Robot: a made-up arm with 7 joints.
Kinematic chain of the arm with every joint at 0, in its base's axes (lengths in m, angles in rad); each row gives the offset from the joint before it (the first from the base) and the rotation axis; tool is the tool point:
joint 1: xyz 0 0 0.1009 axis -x
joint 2: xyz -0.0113 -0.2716 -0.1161 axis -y
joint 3: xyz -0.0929 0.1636 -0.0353 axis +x
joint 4: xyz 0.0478 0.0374 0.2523 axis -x
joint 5: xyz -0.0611 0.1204 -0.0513 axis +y
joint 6: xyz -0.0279 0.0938 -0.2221 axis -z
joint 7: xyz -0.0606 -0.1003 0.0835 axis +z
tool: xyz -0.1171 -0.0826 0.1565
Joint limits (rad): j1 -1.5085..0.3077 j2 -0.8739..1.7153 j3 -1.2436..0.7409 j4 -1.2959..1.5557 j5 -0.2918..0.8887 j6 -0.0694..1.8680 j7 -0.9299..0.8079
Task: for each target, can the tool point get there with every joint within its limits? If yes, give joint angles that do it. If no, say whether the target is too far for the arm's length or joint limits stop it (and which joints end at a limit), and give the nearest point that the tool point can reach.
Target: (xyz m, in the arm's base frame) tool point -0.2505 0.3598 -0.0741
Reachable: yes | joints -0.9751 0.6662 0.2187 1.0712 -0.0800 1.6569 0.6354
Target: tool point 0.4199 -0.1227 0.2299
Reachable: no: joint limits stop it (at a limit: joint 2, joint 5, joint 6, joint 7) | nearest point 0.3182 -0.2064 0.3179 | short by 0.158 m
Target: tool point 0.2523 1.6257 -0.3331
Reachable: no: too far | nearest point 0.0765 0.6695 -0.0778 | short by 1.005 m
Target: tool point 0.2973 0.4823 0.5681
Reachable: no: joint limits stop it (at a limit: joint 2, joint 3, joint 5, joint 6) | nearest point 0.2625 0.4440 0.5310 | short by 0.064 m
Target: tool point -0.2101 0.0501 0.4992
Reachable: yes | joints -0.0239 -0.4122 0.2319 -0.8074 -0.1513 0.9334 0.0319
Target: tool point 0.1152 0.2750 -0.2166
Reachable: yes | joints -0.5285 1.1308 -0.5176 1.0133 0.3843 1.4674 -0.7862
